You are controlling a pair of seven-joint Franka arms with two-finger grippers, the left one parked.
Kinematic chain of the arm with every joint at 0, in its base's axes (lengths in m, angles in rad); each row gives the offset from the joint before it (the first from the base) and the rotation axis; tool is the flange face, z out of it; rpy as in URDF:
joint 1: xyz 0 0 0.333 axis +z
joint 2: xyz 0 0 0 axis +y
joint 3: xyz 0 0 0.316 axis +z
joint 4: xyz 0.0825 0 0 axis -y
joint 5: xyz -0.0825 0 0.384 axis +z
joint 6: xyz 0 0 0 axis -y
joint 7: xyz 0.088 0 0 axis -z
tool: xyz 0 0 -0.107 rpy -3.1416 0 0
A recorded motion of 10 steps. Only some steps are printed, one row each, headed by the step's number.
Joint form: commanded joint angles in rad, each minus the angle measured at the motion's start. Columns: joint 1, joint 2, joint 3, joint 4, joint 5, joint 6, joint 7.
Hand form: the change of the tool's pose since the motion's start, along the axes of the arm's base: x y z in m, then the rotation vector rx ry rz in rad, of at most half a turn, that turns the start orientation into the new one. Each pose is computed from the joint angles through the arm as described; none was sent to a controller.
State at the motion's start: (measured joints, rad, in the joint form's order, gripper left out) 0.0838 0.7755 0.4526 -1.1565 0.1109 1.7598 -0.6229
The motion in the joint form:
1: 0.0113 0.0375 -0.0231 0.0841 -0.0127 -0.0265 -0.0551
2: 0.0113 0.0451 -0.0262 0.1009 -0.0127 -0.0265 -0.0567
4: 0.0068 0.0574 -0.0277 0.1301 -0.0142 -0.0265 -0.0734
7: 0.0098 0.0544 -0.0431 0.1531 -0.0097 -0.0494 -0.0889
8: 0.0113 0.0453 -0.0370 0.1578 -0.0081 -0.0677 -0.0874
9: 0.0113 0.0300 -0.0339 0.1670 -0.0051 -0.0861 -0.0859
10: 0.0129 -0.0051 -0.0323 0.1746 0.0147 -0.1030 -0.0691
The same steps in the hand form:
1: 0.0158 -0.0102 0.0049 0.0067 -0.0386 0.0337
2: 0.0197 -0.0129 0.0065 0.0101 -0.0466 0.0279
4: 0.0268 -0.0192 0.0105 0.0207 -0.0665 0.0290
7: 0.0297 -0.0257 0.0191 0.0180 -0.0743 0.0371
8: 0.0262 -0.0225 0.0275 0.0206 -0.0701 0.0466
9: 0.0237 -0.0221 0.0419 0.0238 -0.0757 0.0512
10: 0.0184 -0.0198 0.0703 0.0387 -0.0891 0.0397

